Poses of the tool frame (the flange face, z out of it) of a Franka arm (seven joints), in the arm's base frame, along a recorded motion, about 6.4 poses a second.
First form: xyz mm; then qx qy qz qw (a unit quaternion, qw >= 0).
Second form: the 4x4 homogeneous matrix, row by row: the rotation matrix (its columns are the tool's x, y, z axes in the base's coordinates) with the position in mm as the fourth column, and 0 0 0 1 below. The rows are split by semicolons. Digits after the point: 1 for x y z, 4 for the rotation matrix.
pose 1, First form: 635.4, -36.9, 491.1, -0.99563, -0.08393, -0.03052, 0.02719
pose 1, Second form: 0.9840, 0.1688, 0.0562, 635.4; 0.1655, -0.9844, 0.0593, -36.9; 0.0653, -0.0490, -0.9967, 491.1; 0, 0, 0, 1
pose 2, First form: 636.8, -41.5, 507.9, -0.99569, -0.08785, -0.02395, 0.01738
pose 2, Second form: 0.9834, 0.1758, 0.0446, 636.8; 0.1741, -0.9840, 0.0388, -41.5; 0.0507, -0.0304, -0.9982, 507.9; 0, 0, 0, 1
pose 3, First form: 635.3, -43.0, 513.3, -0.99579, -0.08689, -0.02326, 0.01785
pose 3, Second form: 0.9838, 0.1739, 0.0432, 635.3; 0.1722, -0.9843, 0.0396, -43.0; 0.0494, -0.0315, -0.9983, 513.3; 0, 0, 0, 1
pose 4, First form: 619.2, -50.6, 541.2, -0.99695, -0.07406, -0.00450, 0.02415
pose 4, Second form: 0.9890, 0.1479, 0.0054, 619.2; 0.1475, -0.9879, 0.0488, -50.6; 0.0125, -0.0475, -0.9988, 541.2; 0, 0, 0, 1
